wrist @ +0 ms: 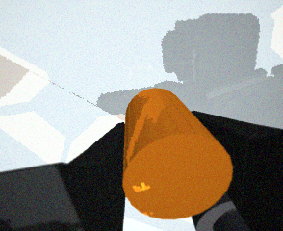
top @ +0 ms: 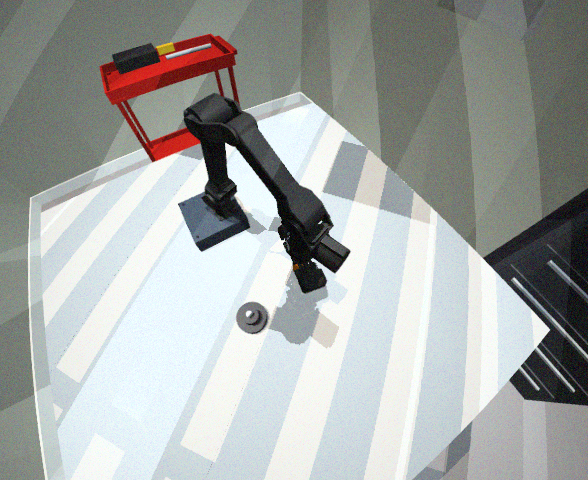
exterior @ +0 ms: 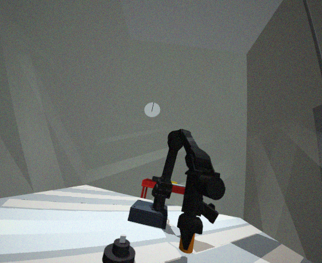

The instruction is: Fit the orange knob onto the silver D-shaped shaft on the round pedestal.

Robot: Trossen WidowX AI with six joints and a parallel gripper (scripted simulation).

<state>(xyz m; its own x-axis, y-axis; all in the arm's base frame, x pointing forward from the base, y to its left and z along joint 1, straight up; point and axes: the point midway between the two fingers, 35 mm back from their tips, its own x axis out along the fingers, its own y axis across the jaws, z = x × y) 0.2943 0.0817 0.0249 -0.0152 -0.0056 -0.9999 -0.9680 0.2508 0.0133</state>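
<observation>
Now: the round dark pedestal 18 cm to the right of my gripper tip, 3 cm ahead of it and 2 cm below it. From my gripper tip the other things lie so: orange knob 3 cm above.
</observation>
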